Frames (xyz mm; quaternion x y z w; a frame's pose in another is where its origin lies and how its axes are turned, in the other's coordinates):
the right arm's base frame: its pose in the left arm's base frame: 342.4 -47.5 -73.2 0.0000 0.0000 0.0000 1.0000
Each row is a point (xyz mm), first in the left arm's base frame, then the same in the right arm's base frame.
Working: the left arm's base frame: its pose in the right arm's base frame: -342.4 47.5 73.2 0.0000 0.0000 0.0000 1.0000

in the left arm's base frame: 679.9 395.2 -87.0
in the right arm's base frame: 337.5 442.7 -13.8
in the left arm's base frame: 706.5 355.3 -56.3
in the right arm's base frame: 364.1 402.8 16.9
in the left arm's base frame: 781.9 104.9 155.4
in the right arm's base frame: 439.5 152.4 228.6
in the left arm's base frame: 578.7 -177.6 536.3
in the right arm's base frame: 236.3 -130.1 609.5
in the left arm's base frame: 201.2 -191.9 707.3
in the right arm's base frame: -141.2 -144.4 780.5
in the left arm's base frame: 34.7 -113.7 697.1
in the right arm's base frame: -307.7 -66.2 770.3
